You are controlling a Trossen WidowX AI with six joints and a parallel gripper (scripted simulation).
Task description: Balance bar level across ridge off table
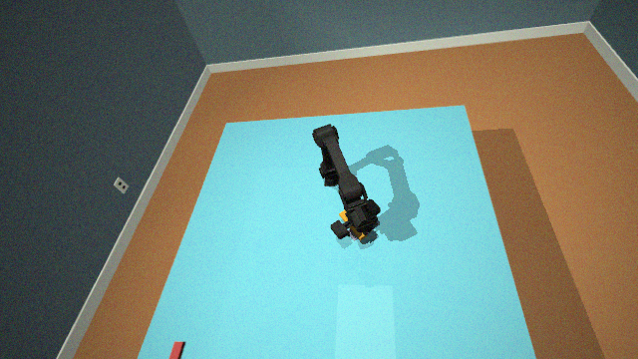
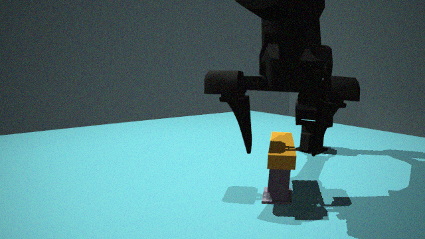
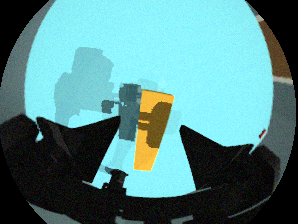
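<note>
Now: the orange bar 2 cm behind my gripper tip and 2 cm to the right of it. From my gripper tip the other things lie so: red block 44 cm ahead, 63 cm to the right, 6 cm below.
</note>
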